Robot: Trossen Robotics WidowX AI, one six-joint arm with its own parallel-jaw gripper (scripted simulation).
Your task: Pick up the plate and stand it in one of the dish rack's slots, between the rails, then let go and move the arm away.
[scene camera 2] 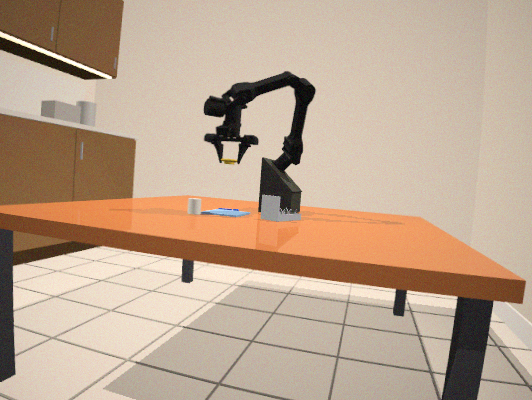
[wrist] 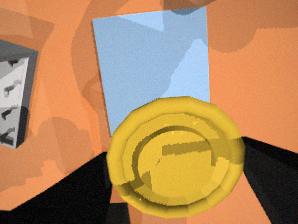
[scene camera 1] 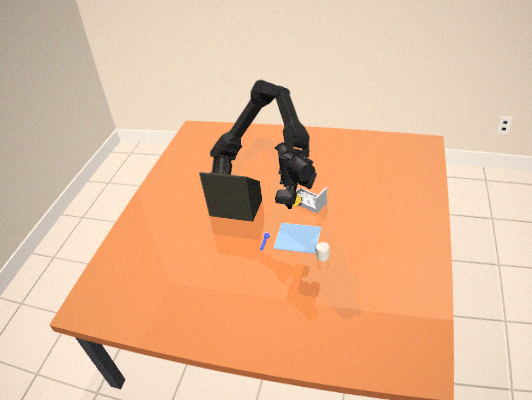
Labels:
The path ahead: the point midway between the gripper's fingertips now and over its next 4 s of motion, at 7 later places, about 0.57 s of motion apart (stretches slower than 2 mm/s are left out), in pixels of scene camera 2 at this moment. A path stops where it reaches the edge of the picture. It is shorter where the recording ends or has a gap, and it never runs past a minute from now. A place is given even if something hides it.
My gripper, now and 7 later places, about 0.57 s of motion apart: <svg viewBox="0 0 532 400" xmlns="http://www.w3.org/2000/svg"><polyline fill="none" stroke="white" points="229,163 247,161 271,162 293,165 302,169 286,181 275,189 274,194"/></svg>

